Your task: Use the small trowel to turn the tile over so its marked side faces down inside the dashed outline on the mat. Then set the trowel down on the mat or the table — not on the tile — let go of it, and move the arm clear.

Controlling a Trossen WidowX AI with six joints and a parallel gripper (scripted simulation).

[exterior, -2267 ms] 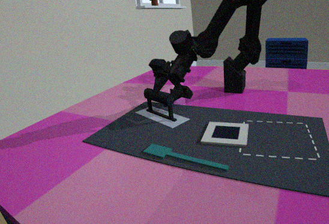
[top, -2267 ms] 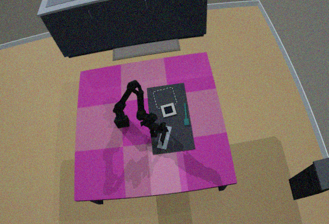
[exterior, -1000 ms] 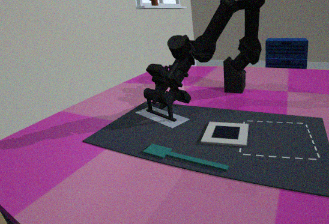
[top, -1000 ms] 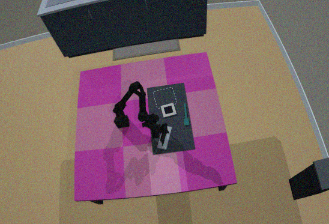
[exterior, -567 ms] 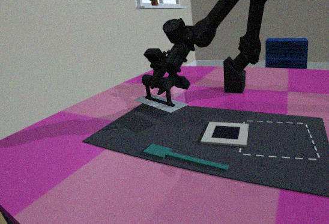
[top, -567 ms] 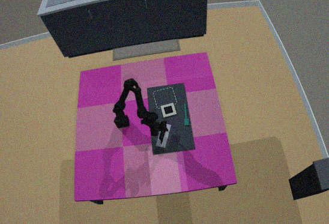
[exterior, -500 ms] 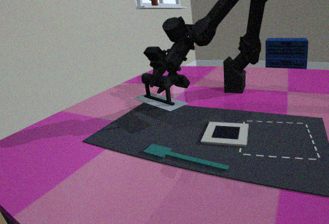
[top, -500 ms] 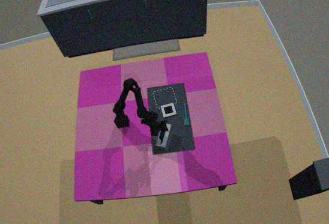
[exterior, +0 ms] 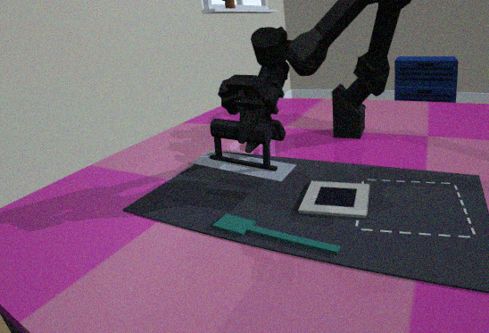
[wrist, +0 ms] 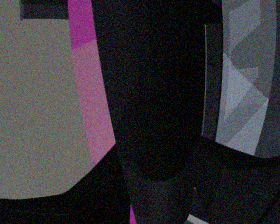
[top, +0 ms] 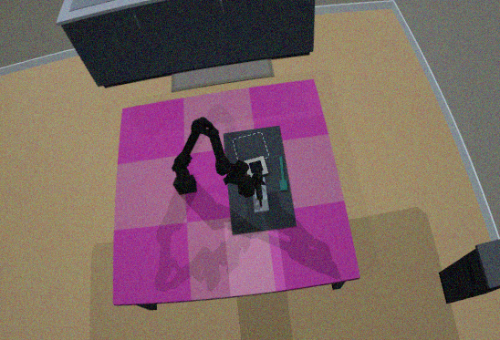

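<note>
Right now the dark mat is 120 mm below my gripper tip, 110 mm to the left of it and 20 mm behind it. The rest, counted from my gripper tip: teal trowel (120 mm ahead, 90 mm below, 80 mm to the left); tile (170 mm to the left, 90 mm below, 20 mm behind).
</note>
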